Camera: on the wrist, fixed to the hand. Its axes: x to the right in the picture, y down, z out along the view.
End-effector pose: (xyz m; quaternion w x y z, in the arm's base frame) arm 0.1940 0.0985 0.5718 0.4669 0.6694 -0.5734 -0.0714
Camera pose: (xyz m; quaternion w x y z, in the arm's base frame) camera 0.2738 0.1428 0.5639 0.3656 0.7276 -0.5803 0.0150
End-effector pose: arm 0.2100 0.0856 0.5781 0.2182 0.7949 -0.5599 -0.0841
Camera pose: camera 0.2805 0.1321 0.6136 0.1014 0.8157 -0.5695 -0.0005
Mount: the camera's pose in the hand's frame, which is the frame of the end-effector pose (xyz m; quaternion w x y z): -0.0139 -0.0574 -0.0700 0.9894 0.1450 0.0007 0.0044
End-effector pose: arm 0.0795 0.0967 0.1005 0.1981 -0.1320 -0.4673 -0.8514
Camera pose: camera 0.0626 0.0681 0.0151 0.2192 -0.1033 -0.5851 -0.7739
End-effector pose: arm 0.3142 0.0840 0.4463 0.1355 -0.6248 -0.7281 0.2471
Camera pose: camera 0.3038 0.0782 0.5371 0.2241 -0.6019 -0.6817 0.3502
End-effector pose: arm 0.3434 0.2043 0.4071 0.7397 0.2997 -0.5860 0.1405
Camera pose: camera 0.4265 0.2040 0.3685 0.6882 0.4011 -0.5602 0.2274
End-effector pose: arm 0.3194 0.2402 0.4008 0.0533 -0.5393 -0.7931 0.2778
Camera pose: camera 0.3046 0.2396 0.4912 0.1303 -0.5296 -0.7421 0.3897
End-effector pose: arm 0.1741 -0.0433 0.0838 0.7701 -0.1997 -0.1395 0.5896
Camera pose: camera 0.2509 -0.0796 0.0495 0.7884 -0.0869 -0.0511 0.6068
